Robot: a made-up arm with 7 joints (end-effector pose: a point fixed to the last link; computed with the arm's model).
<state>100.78 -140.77 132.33 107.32 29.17 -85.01 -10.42</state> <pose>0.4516 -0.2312 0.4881 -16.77 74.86 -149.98</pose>
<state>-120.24 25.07 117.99 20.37 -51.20 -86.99 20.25</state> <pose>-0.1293 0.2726 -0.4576 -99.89 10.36 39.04</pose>
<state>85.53 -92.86 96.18 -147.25 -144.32 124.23 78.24</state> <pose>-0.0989 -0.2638 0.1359 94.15 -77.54 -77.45</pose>
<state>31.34 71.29 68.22 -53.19 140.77 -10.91 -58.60</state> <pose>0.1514 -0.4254 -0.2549 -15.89 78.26 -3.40</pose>
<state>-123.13 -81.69 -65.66 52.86 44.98 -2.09 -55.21</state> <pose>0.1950 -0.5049 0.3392 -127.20 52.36 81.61</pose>
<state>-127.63 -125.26 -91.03 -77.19 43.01 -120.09 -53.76</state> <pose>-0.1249 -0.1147 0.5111 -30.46 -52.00 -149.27</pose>
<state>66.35 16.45 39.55 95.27 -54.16 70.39 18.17</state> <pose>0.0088 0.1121 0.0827 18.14 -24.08 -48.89</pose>
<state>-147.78 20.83 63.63 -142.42 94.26 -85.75 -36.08</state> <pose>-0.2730 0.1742 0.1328 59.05 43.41 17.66</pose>
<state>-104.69 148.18 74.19 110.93 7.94 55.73 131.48</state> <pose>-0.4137 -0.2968 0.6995 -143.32 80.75 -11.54</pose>
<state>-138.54 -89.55 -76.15 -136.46 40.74 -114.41 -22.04</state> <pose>-0.0556 0.0751 0.2039 -66.66 -142.02 -64.00</pose>
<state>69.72 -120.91 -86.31 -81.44 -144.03 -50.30 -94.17</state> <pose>0.0500 -0.0990 0.6297 -56.76 -79.15 11.10</pose>
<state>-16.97 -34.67 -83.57 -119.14 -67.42 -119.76 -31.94</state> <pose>-0.0640 -0.0281 0.0700 -33.23 95.51 87.41</pose>
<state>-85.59 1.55 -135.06 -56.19 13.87 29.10 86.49</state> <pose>-0.0430 -0.0122 0.7077 95.13 -39.02 -60.15</pose>
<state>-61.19 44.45 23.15 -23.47 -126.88 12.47 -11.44</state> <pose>-0.0937 0.5681 -0.0534 -89.45 -109.77 24.10</pose>
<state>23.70 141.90 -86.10 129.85 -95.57 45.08 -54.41</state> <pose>-0.2411 -0.4550 0.1163 73.02 -71.39 22.22</pose>
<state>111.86 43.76 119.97 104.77 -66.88 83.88 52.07</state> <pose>0.1755 0.2274 0.0725 99.65 -51.07 -65.83</pose>
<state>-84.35 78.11 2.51 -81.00 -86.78 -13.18 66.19</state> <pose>-0.2146 0.2806 0.2562 -1.91 -100.81 17.97</pose>
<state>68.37 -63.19 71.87 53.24 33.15 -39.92 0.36</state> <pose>-0.0075 -0.3947 0.0451 -77.27 -35.28 56.32</pose>
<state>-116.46 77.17 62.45 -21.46 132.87 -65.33 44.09</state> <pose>-0.5120 -0.1230 -0.2053 35.48 -30.82 138.78</pose>
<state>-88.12 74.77 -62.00 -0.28 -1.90 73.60 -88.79</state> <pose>0.3386 0.2528 0.1726 -2.44 -17.74 60.11</pose>
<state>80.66 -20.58 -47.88 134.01 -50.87 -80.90 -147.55</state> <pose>-0.2092 0.3642 0.5466 -116.83 60.37 102.45</pose>
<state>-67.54 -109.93 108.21 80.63 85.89 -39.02 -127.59</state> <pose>-0.7387 0.2456 0.5233 58.33 92.59 41.39</pose>
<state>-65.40 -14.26 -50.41 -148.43 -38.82 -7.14 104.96</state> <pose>0.0606 -0.1544 0.5795 84.32 -32.19 -8.41</pose>
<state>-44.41 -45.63 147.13 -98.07 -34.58 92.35 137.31</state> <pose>-0.2693 -0.3471 0.2409 -144.18 -9.86 74.15</pose>
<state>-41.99 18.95 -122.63 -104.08 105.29 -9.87 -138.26</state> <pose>0.1901 0.1522 0.3197 62.90 -4.61 -162.45</pose>
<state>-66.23 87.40 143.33 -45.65 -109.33 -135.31 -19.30</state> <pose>-0.2986 -0.0749 -0.1554 -53.44 -45.10 143.78</pose>
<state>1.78 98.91 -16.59 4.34 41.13 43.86 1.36</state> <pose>0.4847 0.4926 0.0850 4.11 -13.08 17.17</pose>
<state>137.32 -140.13 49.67 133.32 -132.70 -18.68 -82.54</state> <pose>0.2129 -0.7020 0.3592 12.27 63.42 -4.13</pose>
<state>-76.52 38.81 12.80 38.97 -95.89 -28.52 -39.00</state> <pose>0.5960 0.3953 0.0709 -166.81 -42.43 -34.22</pose>
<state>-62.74 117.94 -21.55 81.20 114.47 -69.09 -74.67</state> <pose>0.6039 0.2693 0.3308 -10.70 -94.88 15.20</pose>
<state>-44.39 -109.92 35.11 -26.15 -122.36 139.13 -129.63</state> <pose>0.1497 0.0510 0.6385 152.64 16.05 90.29</pose>
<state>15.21 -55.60 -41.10 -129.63 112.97 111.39 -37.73</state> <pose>-0.0119 -0.2985 -0.1579 114.94 -104.74 -26.10</pose>
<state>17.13 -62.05 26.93 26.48 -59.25 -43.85 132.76</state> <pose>-0.2994 0.2399 0.5976 39.89 -44.75 -82.74</pose>
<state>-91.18 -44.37 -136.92 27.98 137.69 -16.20 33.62</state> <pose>-0.2814 -0.1078 1.2578 126.00 -4.78 57.38</pose>
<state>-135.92 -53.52 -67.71 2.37 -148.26 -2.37 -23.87</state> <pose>0.0312 0.0634 1.1746 104.24 -3.88 126.91</pose>
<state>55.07 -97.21 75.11 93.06 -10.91 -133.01 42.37</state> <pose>-0.5354 -0.6040 0.3764 43.89 -97.07 106.90</pose>
